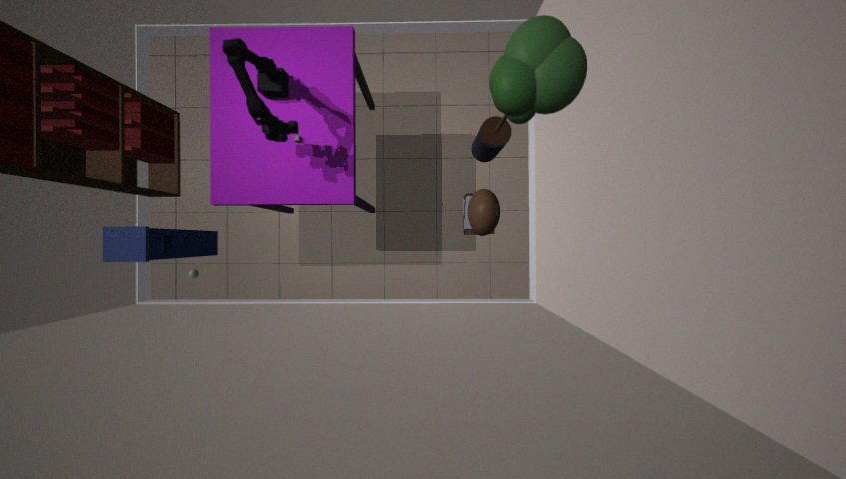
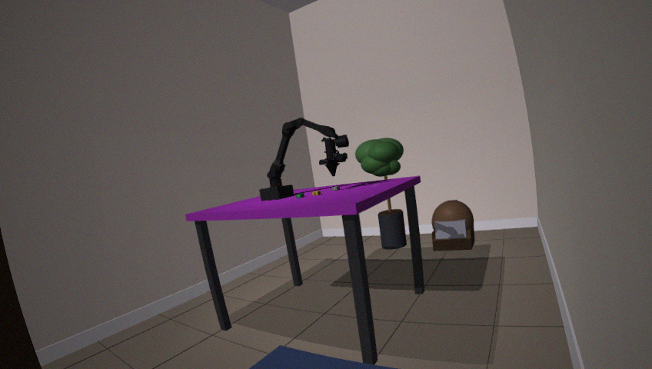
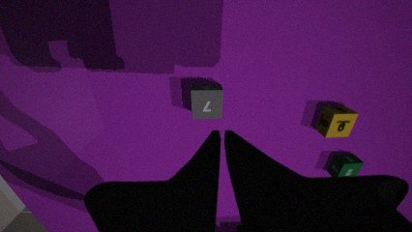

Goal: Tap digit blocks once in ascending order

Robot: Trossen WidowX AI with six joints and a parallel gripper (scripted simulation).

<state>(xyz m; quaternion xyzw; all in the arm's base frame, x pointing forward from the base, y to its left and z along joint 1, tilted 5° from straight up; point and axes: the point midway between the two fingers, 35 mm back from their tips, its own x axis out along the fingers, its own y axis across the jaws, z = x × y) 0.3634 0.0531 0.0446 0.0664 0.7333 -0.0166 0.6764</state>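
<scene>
My gripper tip is 50 mm past the yellow block marked 6, 150 mm to the left of it and 70 mm above it. The rest, counted from my gripper tip: grey block marked 7: 10 mm to the left, 70 mm below; green block: 130 mm behind, 180 mm to the right, 70 mm below.
</scene>
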